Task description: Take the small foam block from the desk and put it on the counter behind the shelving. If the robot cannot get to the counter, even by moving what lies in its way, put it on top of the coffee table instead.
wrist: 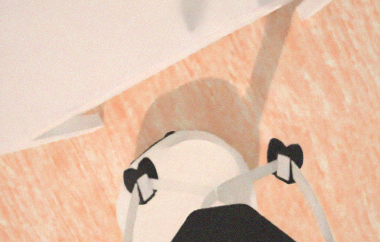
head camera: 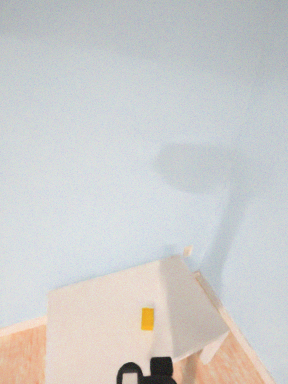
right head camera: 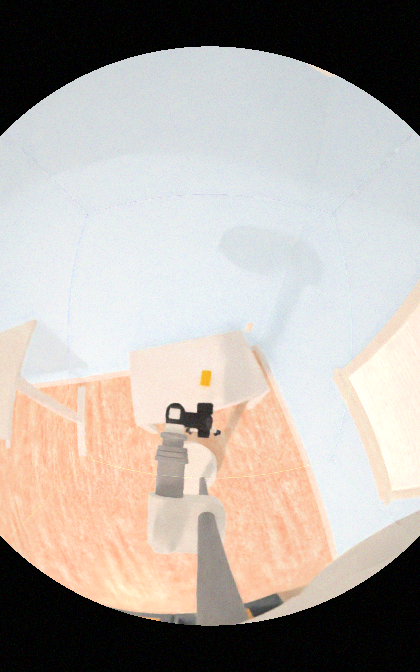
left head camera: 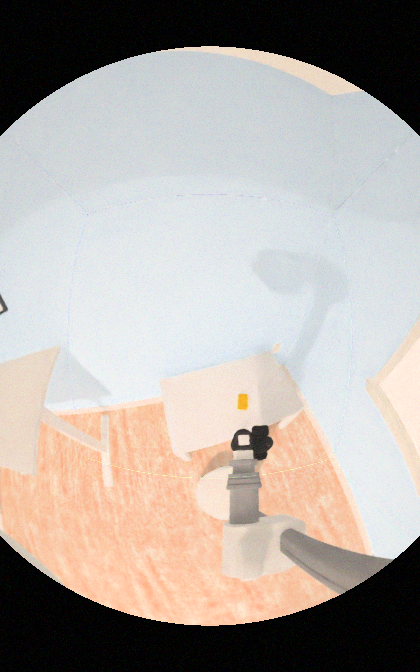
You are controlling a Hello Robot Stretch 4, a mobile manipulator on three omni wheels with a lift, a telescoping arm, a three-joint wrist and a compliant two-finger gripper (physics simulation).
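Places are measured from the robot's base along level axes (x ahead, y left, z up), in metres.
Pixels of known places: gripper, fingertip midpoint: (wrist: 211, 162).
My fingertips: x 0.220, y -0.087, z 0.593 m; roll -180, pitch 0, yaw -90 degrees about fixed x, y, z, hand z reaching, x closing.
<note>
Behind a point stands the place of what it marks.
The small foam block (head camera: 147, 319) {x 0.582, y -0.090, z 0.468 m} (left head camera: 242, 401) (right head camera: 205, 378) is yellow and lies on the pale desk (head camera: 90, 325) {x 0.579, y 0.207, z 0.422 m} (left head camera: 195, 405) (right head camera: 160, 380) (wrist: 75, 60) {x 0.394, y 0.119, z 0.422 m}, near the shaded strip at the right. My gripper (right head camera: 203, 431) (wrist: 211, 162) {x 0.221, y -0.087, z 0.593 m} is open, its two black fingertips wide apart with nothing between them. It is on the near side of the block, at the desk's front edge, apart from the block. The block does not show in the wrist view. The counter, the shelving and the coffee table cannot be made out in these views.
The desk stands against the blue wall (head camera: 100, 175) {x 0.941, y 0.156, z 1.114 m} in a corner. Another pale table (left head camera: 20, 420) (right head camera: 7, 380) stands at the left. A pale framed panel (left head camera: 374, 387) (right head camera: 342, 377) is on the right. The white rounded form (left head camera: 212, 492) (right head camera: 202, 465) under my arm looks like my base.
</note>
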